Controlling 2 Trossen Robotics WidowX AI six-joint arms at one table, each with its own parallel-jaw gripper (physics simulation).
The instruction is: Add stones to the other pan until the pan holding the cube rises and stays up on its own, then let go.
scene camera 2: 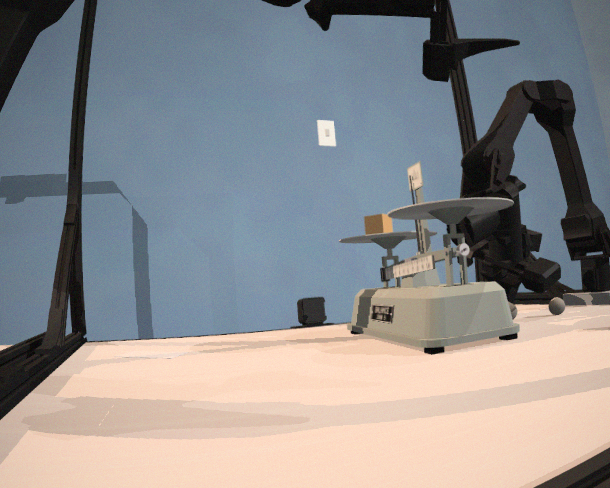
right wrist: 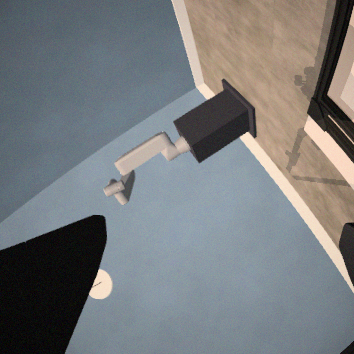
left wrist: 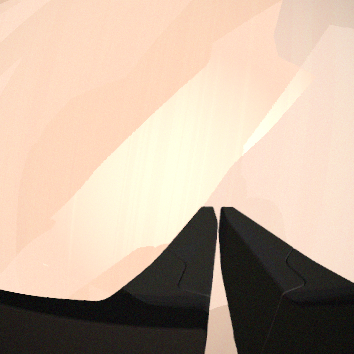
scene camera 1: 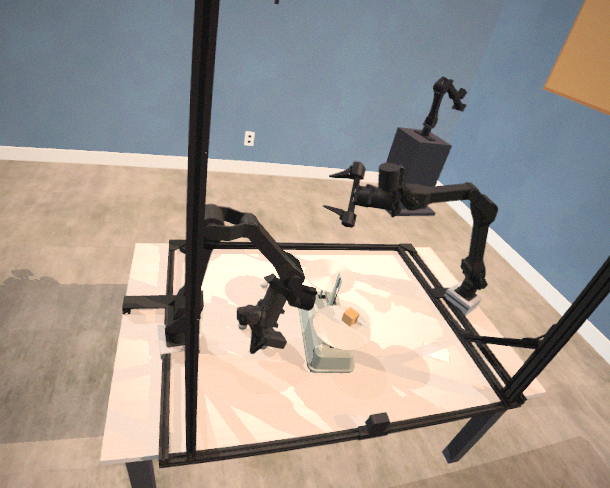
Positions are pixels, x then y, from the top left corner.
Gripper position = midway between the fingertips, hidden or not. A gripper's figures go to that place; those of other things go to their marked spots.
Labels:
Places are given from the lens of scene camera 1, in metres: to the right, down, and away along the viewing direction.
my left gripper (scene camera 1: 251, 353): -0.14, 0.29, 0.98
my right gripper (scene camera 1: 326, 191): 0.06, -0.16, 1.11

